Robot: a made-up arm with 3 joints. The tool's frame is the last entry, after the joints.
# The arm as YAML. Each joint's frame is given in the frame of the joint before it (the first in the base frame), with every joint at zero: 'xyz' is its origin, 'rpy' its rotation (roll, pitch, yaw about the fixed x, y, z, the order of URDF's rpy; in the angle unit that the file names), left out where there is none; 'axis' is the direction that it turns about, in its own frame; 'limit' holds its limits. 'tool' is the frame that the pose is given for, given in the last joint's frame.
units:
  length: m
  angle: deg
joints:
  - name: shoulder
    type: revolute
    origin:
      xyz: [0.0, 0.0, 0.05]
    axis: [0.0, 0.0, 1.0]
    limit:
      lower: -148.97
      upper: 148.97
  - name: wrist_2
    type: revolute
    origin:
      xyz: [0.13, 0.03, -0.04]
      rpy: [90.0, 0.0, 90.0]
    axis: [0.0, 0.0, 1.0]
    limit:
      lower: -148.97
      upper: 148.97
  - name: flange
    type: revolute
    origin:
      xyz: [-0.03, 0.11, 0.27]
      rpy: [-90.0, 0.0, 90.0]
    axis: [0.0, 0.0, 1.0]
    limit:
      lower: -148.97
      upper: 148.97
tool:
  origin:
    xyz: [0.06, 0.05, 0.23]
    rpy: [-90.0, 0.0, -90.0]
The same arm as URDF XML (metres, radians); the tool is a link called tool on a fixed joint. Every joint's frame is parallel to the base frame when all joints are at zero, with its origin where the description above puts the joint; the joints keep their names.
<robot name="arm">
  <link name="base"/>
  <link name="link1"/>
  <link name="link2"/>
  <link name="link3"/>
  <link name="tool"/>
  <joint name="shoulder" type="revolute">
    <parent link="base"/>
    <child link="link1"/>
    <origin xyz="0 0 0.05" rpy="0 0 0"/>
    <axis xyz="0 0 1"/>
    <limit lower="-2.6" upper="2.6"/>
  </joint>
  <joint name="wrist_2" type="revolute">
    <parent link="link1"/>
    <child link="link2"/>
    <origin xyz="0.13 0.03 -0.04" rpy="0 0 0"/>
    <axis xyz="1 0 0"/>
    <limit lower="-2.6" upper="2.6"/>
  </joint>
  <joint name="flange" type="revolute">
    <parent link="link2"/>
    <child link="link3"/>
    <origin xyz="0.27 -0.03 0.11" rpy="0 0 0"/>
    <axis xyz="0 -1 0"/>
    <limit lower="-2.6" upper="2.6"/>
  </joint>
  <joint name="tool_fixed" type="fixed">
    <parent link="link3"/>
    <child link="tool"/>
    <origin xyz="-0.05 -0.23 0.06" rpy="0 0 0"/>
  </joint>
</robot>

